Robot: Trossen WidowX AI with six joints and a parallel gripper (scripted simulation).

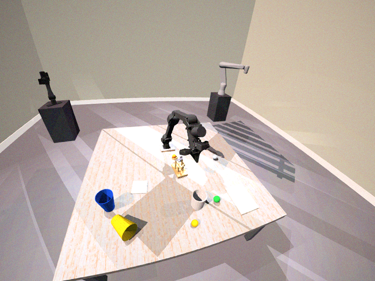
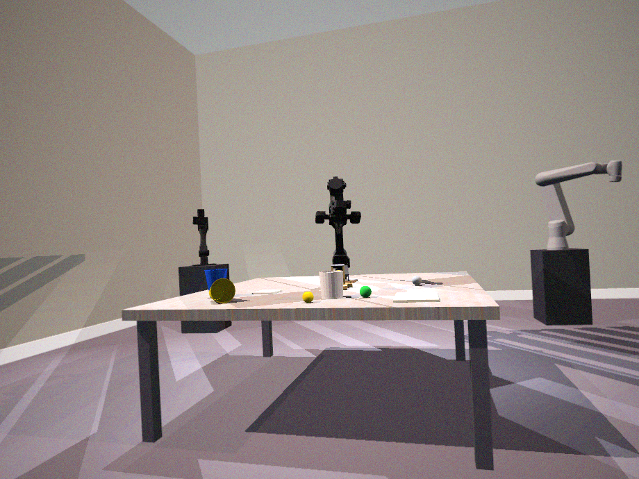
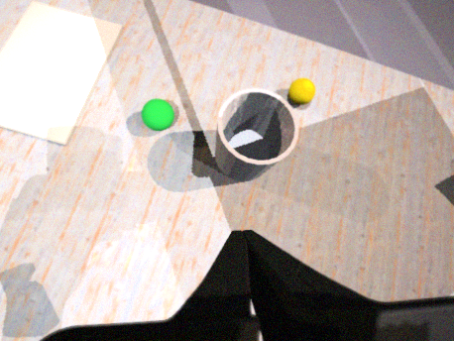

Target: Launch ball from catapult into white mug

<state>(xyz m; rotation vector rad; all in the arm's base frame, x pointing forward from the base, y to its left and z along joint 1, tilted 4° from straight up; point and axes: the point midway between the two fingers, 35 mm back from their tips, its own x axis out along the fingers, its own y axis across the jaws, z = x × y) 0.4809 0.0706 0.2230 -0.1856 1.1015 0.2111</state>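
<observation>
The orange ball lies 290 mm behind my gripper tip, 50 mm to the right of it and 180 mm below it. From my gripper tip the other things lie so: white mug (130 mm ahead, 20 mm to the right, 210 mm below); then wooden catapult (220 mm behind, 30 mm to the right, 190 mm below); then green ball (150 mm ahead, 110 mm to the left, 220 mm below).
</observation>
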